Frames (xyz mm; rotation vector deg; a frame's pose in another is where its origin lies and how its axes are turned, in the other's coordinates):
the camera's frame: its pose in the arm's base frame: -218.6 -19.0 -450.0 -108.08 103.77 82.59
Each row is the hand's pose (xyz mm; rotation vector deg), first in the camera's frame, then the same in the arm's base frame.
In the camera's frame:
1: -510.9 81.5 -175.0 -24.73 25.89 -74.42
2: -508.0 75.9 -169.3 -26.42 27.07 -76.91
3: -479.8 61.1 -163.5 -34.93 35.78 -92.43
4: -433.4 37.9 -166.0 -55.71 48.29 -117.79
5: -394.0 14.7 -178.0 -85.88 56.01 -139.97
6: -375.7 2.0 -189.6 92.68 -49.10 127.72
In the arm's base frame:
1: -97.7 192.0 39.0 -160.98 0.13 51.74
2: -96.5 195.4 31.3 -162.04 -4.31 50.61
3: -92.6 183.7 1.3 -166.40 -30.99 39.65
4: -80.9 156.1 -41.1 157.20 78.62 -22.89
5: -63.0 126.8 -73.6 120.32 115.21 -10.17
6: -50.0 109.6 -86.5 92.45 131.09 -4.80

